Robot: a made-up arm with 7 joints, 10 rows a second.
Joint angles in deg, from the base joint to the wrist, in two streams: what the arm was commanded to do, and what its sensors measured. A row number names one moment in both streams.
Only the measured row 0 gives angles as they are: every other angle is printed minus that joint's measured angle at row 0.
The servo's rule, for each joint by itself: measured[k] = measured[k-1] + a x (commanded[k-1-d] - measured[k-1]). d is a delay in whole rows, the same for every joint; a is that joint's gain. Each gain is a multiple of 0.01, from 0.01 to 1. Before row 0 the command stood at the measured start. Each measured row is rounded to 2 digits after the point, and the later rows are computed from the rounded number. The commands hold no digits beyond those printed.
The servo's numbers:
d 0
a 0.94 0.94 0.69 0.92 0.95 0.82 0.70
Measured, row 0:
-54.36, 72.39, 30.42, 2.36, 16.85, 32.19, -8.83
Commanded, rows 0 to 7:
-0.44, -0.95, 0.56, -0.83, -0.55, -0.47, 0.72
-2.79, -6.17, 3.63, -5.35, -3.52, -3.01, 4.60
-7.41, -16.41, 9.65, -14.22, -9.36, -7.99, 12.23
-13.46, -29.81, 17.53, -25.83, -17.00, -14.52, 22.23
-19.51, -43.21, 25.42, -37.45, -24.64, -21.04, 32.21
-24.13, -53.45, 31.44, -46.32, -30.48, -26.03, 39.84
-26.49, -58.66, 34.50, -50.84, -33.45, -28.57, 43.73
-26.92, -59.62, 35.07, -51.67, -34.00, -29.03, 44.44
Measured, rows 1 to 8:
-0.41, -0.89, 0.39, -0.76, -0.52, -0.39, 0.50
-2.65, -5.85, 2.63, -4.98, -3.37, -2.54, 3.37
-7.12, -15.78, 7.47, -13.48, -9.06, -7.01, 9.57
-13.08, -28.97, 14.41, -24.84, -16.60, -13.17, 18.43
-19.12, -42.36, 22.01, -36.44, -24.24, -19.62, 28.08
-23.83, -52.78, 28.52, -45.53, -30.17, -24.88, 36.31
-26.33, -58.31, 32.65, -50.42, -33.29, -27.91, 41.50
-26.88, -59.54, 34.32, -51.57, -33.96, -28.83, 43.56

